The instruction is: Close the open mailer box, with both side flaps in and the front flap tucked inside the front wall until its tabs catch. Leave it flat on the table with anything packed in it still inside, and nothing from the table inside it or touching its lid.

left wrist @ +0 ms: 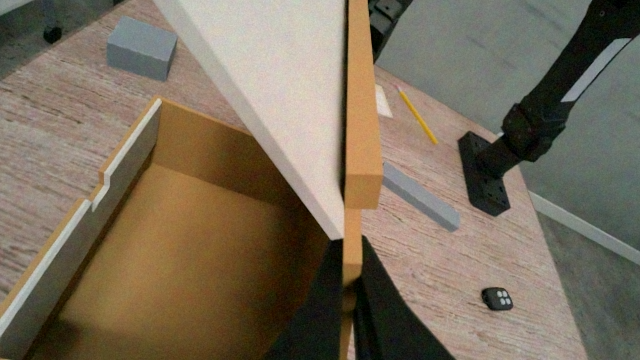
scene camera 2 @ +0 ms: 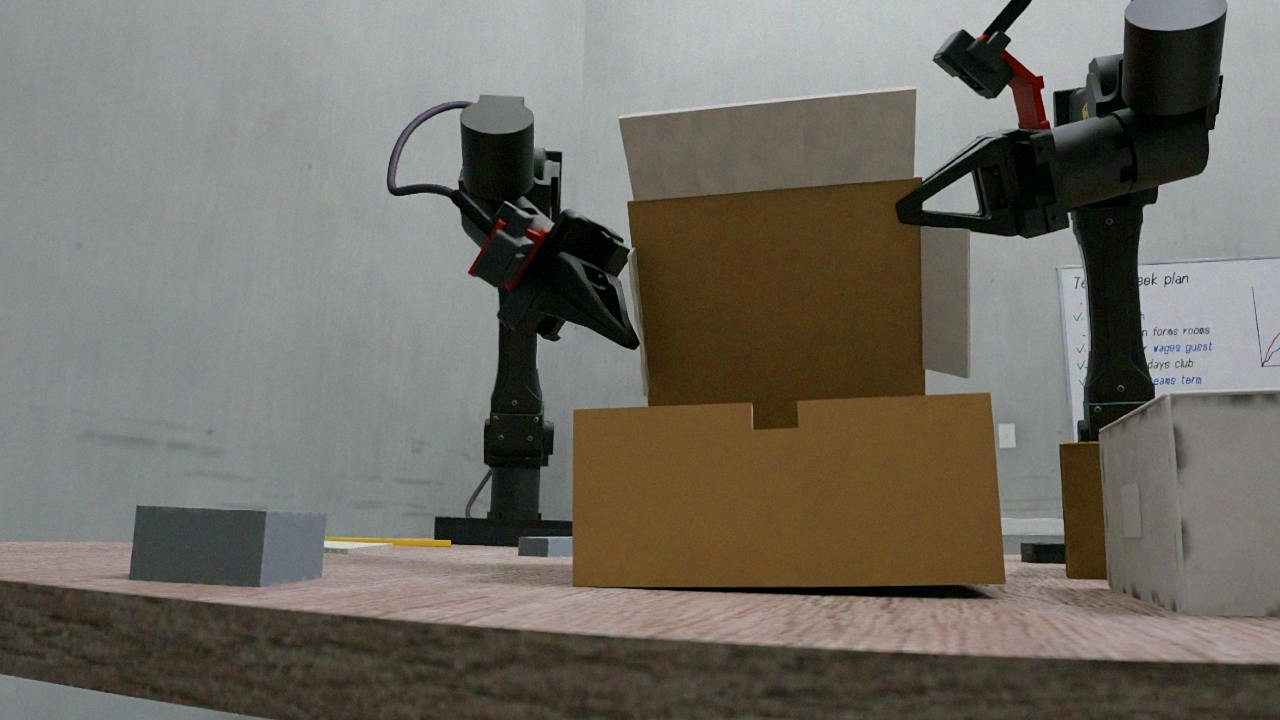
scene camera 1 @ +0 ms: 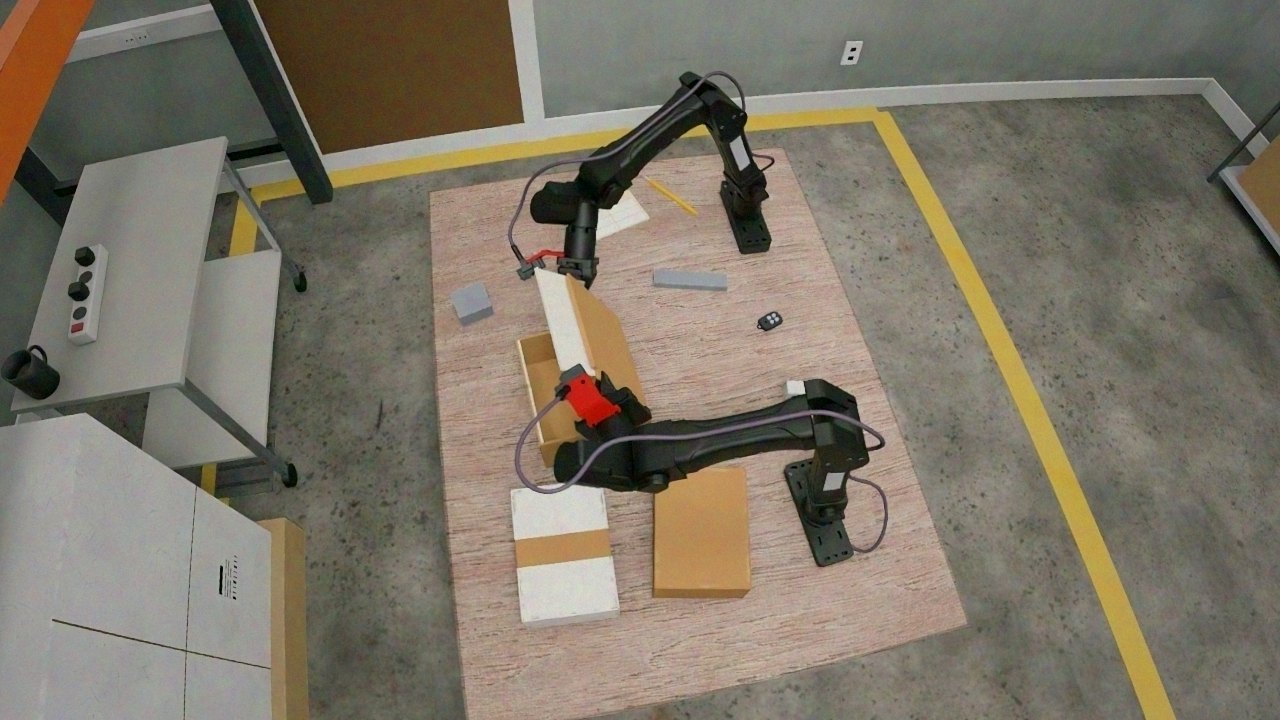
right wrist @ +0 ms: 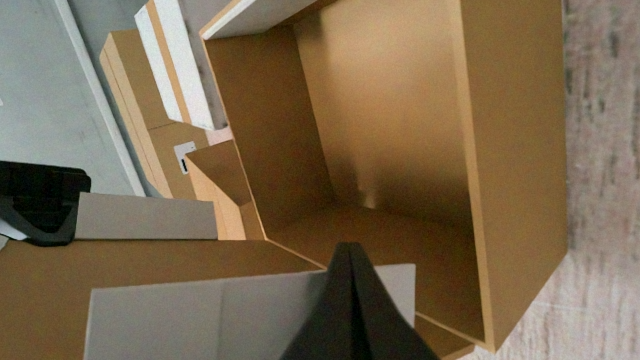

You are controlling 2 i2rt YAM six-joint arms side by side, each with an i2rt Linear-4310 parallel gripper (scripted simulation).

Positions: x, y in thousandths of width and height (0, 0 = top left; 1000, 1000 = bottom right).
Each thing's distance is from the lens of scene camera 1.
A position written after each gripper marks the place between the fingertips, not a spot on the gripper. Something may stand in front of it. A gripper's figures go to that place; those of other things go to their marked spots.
left gripper (scene camera 1: 471, 519): 110 cm
grey block (scene camera 1: 369, 423): 146 cm
grey bar (scene camera 1: 525, 388): 149 cm
white box (scene camera 1: 442, 791): 116 cm
brown box (scene camera 1: 548, 763): 117 cm
The marked spots on the grey bar and the brown box are 61 cm apart.
